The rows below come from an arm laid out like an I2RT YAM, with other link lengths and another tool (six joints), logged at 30 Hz.
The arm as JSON. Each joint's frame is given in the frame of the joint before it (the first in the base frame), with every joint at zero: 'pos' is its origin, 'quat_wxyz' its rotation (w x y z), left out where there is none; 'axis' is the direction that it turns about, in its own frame. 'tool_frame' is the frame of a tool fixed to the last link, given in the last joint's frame.
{
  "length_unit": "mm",
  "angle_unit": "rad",
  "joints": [
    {
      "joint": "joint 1",
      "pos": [
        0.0,
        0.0,
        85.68
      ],
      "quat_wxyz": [
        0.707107,
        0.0,
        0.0,
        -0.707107
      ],
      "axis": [
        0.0,
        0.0,
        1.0
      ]
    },
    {
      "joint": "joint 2",
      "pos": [
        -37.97,
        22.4,
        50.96
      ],
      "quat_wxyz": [
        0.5,
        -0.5,
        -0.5,
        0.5
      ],
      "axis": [
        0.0,
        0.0,
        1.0
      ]
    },
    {
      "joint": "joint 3",
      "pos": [
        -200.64,
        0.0,
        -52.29
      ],
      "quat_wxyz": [
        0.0,
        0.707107,
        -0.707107,
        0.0
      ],
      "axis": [
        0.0,
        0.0,
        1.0
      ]
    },
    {
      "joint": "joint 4",
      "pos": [
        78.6,
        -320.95,
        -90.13
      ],
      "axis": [
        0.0,
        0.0,
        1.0
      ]
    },
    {
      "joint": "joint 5",
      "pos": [
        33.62,
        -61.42,
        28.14
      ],
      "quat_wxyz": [
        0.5,
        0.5,
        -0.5,
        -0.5
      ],
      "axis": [
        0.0,
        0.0,
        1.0
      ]
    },
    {
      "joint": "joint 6",
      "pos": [
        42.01,
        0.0,
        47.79
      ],
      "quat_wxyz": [
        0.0,
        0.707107,
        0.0,
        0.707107
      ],
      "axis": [
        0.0,
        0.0,
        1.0
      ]
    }
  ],
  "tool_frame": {
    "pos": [
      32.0,
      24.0,
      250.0
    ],
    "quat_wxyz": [
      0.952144,
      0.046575,
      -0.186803,
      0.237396
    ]
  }
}
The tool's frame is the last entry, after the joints.
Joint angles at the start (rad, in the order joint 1, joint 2, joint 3, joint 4, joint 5, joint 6): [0.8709 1.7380 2.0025 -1.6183 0.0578 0.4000]
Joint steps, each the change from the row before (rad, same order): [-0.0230 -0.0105 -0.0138 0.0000 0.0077 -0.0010]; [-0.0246 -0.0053 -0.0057 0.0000 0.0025 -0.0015]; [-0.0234 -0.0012 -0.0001 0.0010 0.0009 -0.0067]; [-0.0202 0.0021 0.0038 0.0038 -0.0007 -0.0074]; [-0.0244 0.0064 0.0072 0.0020 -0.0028 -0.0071]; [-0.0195 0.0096 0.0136 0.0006 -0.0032 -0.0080]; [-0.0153 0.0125 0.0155 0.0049 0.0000 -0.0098]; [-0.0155 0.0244 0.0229 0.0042 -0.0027 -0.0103]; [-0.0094 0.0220 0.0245 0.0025 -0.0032 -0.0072]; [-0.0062 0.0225 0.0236 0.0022 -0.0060 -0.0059]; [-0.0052 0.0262 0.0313 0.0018 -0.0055 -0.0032]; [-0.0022 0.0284 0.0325 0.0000 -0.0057 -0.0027]
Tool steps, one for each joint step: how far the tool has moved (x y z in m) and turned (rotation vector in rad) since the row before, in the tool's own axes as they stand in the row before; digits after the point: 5 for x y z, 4 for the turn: [-0.00663 -0.00820 0.00401 0.0187 -0.0068 0.0153]; [-0.00719 -0.00626 0.00373 0.0144 -0.0047 0.0184]; [-0.00740 -0.00478 0.00363 0.0092 -0.0049 0.0138]; [-0.00712 -0.00256 0.00351 0.0040 -0.0055 0.0120]; [-0.00769 -0.00314 0.00441 0.0071 -0.0027 0.0153]; [-0.00708 -0.00147 0.00317 0.0026 -0.0031 0.0111]; [-0.00729 0.00001 0.00393 -0.0006 -0.0072 0.0062]; [-0.00636 0.00096 0.00596 0.0012 -0.0019 0.0048]; [-0.00506 0.00237 0.00377 -0.0028 -0.0023 0.0035]; [-0.00313 0.00334 0.00333 -0.0047 0.0013 0.0022]; [-0.00423 0.00461 0.00301 -0.0063 -0.0014 0.0049]; [-0.00266 0.00492 0.00290 -0.0061 0.0010 0.0021]
